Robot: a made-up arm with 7 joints.
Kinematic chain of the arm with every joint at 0, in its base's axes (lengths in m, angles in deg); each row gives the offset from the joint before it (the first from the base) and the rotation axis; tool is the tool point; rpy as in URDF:
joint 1: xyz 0 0 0.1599 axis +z
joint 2: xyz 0 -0.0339 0.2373 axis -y
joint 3: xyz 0 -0.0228 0.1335 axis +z
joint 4: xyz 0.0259 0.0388 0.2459 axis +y
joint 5: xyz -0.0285 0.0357 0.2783 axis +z
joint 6: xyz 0 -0.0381 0.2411 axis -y
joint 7: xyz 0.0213 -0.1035 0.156 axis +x
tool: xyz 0 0 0 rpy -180 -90 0
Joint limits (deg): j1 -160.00..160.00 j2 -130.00..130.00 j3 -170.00..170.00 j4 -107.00..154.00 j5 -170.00..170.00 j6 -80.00..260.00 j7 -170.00..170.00
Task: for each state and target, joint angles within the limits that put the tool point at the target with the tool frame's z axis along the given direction. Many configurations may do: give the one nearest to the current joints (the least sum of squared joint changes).
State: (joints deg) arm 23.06 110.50 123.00 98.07 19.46 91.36 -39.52
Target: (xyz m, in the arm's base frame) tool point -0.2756 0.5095 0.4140 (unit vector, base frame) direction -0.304 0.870 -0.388
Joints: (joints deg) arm -17.61 63.57 111.35 114.87 -22.93 136.88 -39.52
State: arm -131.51 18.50 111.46 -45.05 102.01 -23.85 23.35
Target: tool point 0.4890 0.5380 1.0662 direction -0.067 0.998 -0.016
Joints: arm -160.00 65.73 143.79 -54.38 94.63 31.37 23.35
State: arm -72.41 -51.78 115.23 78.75 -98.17 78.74 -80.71
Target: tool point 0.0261 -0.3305 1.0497 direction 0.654 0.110 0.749
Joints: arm -105.08 -82.24 138.48 98.33 -113.43 94.08 -80.71
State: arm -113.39 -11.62 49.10 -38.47 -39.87 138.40 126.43
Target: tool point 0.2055 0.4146 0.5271 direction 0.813 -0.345 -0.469
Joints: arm -129.71 21.97 16.12 -77.64 -68.43 175.21 126.43
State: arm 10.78 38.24 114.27 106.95 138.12 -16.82 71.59
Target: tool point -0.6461 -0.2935 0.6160 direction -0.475 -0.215 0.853
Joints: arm 39.88 2.25 143.09 99.37 169.71 18.09 71.59
